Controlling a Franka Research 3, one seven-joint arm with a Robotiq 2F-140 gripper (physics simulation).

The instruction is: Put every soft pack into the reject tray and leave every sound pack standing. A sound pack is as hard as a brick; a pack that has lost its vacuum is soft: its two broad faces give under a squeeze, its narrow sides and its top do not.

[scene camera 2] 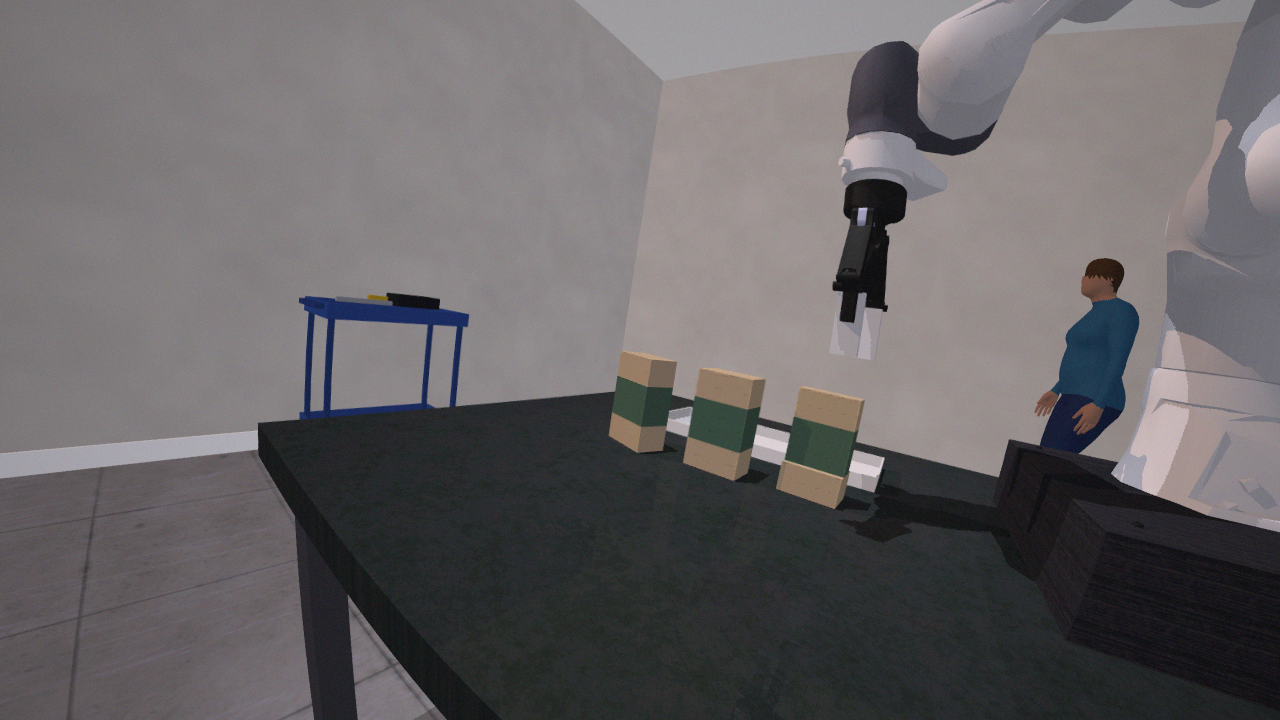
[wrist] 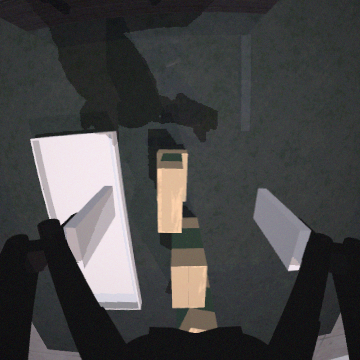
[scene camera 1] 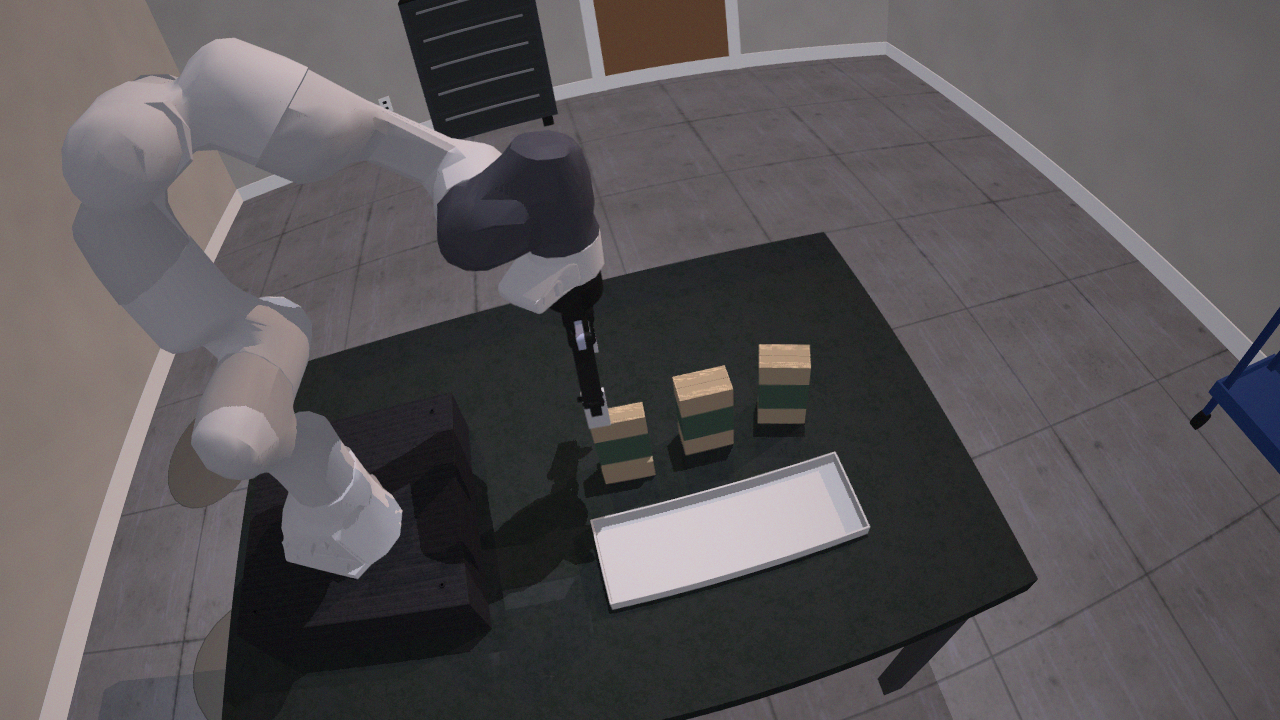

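Note:
Three tan packs with green bands stand upright in a row. The pack nearest the robot base (scene camera 1: 624,449) (scene camera 2: 821,445) (wrist: 170,200), the middle pack (scene camera 1: 707,419) (scene camera 2: 725,422) (wrist: 189,286) and the far pack (scene camera 1: 784,396) (scene camera 2: 641,402) (wrist: 202,319) are apart from each other. In the wrist view the far pack is mostly hidden. The white reject tray (scene camera 1: 729,537) (scene camera 2: 866,471) (wrist: 85,165) lies beside the row and holds no pack. My gripper (scene camera 1: 597,413) (scene camera 2: 856,333) (wrist: 184,202) is open and empty, pointing down above the pack nearest the base, not touching it.
The dark table (scene camera 1: 725,308) (scene camera 2: 537,555) carries the packs and tray. The arm's dark base block (scene camera 1: 375,613) (scene camera 2: 1181,582) stands at the robot's end of the row. Off the table are a blue cart (scene camera 1: 1257,398) (scene camera 2: 393,313), a dark drawer cabinet (scene camera 1: 483,64) and a person (scene camera 2: 1100,344).

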